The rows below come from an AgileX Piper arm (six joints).
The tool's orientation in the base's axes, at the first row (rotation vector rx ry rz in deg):
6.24 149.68 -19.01
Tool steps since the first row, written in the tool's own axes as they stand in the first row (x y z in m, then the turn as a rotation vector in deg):
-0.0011 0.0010 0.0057 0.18 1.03 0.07
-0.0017 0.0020 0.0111 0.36 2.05 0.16
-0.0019 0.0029 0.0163 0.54 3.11 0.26
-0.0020 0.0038 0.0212 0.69 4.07 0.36
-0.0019 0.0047 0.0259 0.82 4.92 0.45
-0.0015 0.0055 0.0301 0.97 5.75 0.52
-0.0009 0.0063 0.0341 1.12 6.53 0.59
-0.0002 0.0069 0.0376 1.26 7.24 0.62
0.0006 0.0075 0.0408 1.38 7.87 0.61
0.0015 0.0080 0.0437 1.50 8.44 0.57
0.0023 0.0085 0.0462 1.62 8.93 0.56
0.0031 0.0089 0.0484 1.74 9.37 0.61
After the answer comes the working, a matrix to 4 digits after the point.
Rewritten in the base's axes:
0.0038 -0.0005 -0.0045 0.02 0.98 -0.37
0.0070 -0.0009 -0.0090 0.04 1.95 -0.75
0.0097 -0.0014 -0.0135 0.08 2.95 -1.15
0.0122 -0.0017 -0.0177 0.13 3.86 -1.51
0.0145 -0.0021 -0.0220 0.18 4.66 -1.83
0.0162 -0.0023 -0.0259 0.19 5.44 -2.14
0.0177 -0.0026 -0.0297 0.20 6.18 -2.44
0.0188 -0.0029 -0.0332 0.19 6.86 -2.69
0.0197 -0.0031 -0.0364 0.17 7.48 -2.88
0.0204 -0.0033 -0.0394 0.12 8.04 -3.02
0.0209 -0.0035 -0.0420 0.08 8.52 -3.18
0.0213 -0.0036 -0.0443 0.06 8.93 -3.37

The tool's axes in the first row as the columns of a matrix, in the base's axes (rounded; the answer above uses it unrounded):
-0.8715 0.1378 0.4706
0.0158 0.9671 -0.2539
-0.4901 -0.2139 -0.8450

